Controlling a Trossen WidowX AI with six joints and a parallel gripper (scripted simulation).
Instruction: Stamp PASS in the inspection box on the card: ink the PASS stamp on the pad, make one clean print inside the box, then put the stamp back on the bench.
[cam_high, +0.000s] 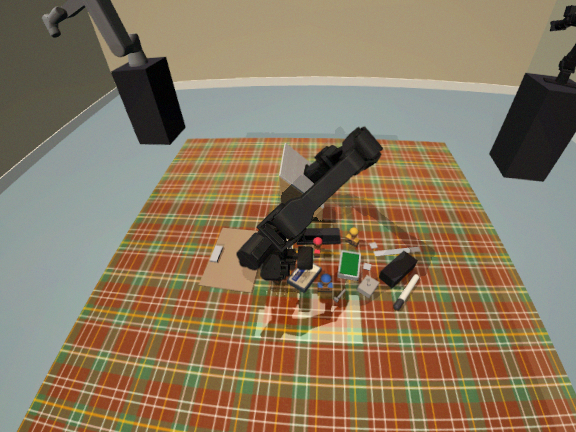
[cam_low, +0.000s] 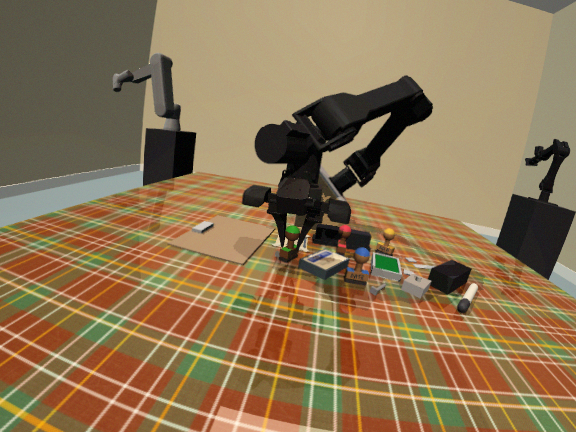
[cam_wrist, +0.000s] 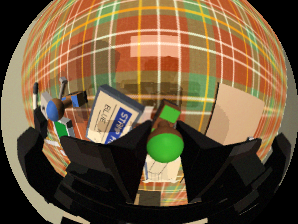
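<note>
Right now my gripper tip is 80 mm past the green ink pad, 200 mm to the right of it and 30 mm above it. The rest, counted from my gripper tip: blue stamp (10 mm ahead, 130 mm to the left, 10 mm below); then blue-topped pad box (20 mm behind, 70 mm to the left, 20 mm below); then green stamp (right at my gripper tip).
</note>
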